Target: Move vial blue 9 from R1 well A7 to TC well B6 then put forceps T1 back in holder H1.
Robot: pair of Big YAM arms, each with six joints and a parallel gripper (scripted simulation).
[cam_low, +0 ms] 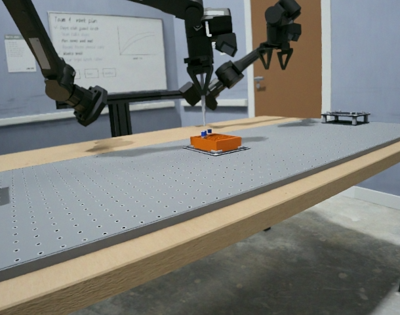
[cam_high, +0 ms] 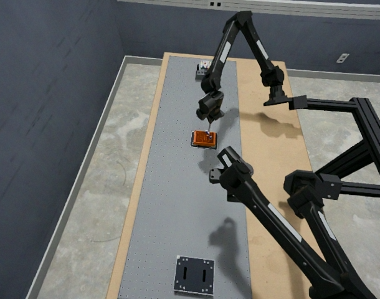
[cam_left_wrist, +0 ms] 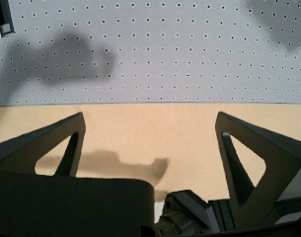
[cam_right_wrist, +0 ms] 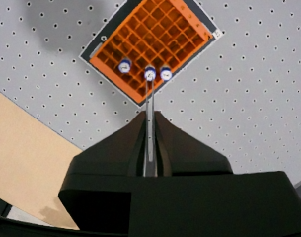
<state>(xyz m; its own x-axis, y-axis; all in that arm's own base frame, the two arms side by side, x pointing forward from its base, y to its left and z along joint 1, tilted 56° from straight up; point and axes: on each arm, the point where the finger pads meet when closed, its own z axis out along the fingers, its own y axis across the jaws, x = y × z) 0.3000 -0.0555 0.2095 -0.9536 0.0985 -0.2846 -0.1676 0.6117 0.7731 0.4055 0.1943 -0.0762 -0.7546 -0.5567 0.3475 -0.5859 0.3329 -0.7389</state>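
Now: right hand 20 mm short of the orange tube carrier, 20 mm to the right of it and 140 mm above it. Round my right hand: grey holder H1 (10 mm ahead, 550 mm to the right, 150 mm below).
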